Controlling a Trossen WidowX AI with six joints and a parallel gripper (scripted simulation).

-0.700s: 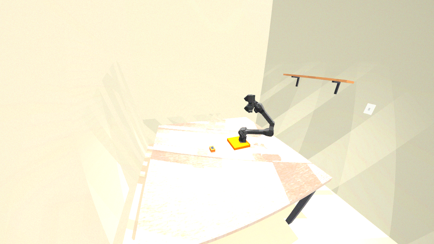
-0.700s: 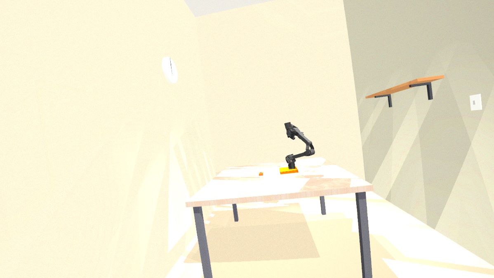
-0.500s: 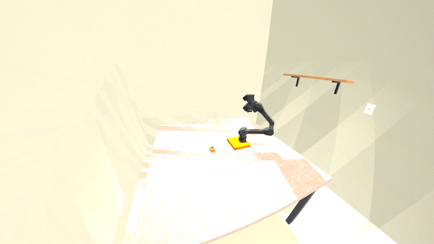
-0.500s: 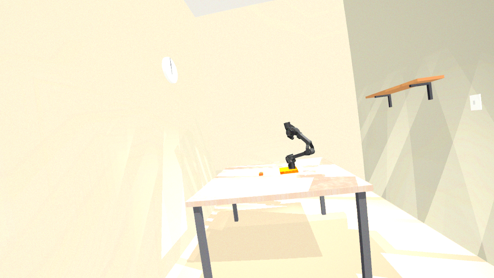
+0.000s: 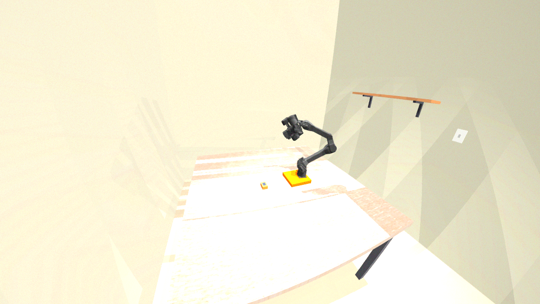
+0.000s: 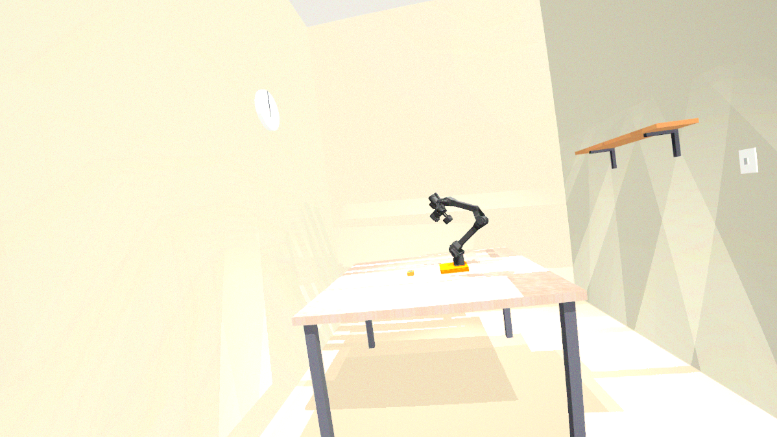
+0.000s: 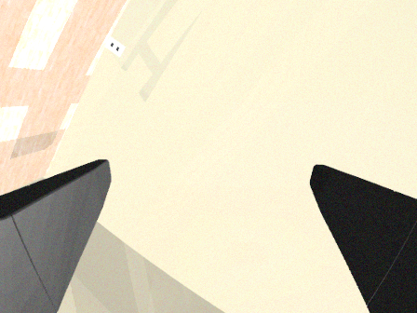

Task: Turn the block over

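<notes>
The orange block is 210 mm ahead of my gripper tip, 270 mm to the left of it and 340 mm below it.
</notes>
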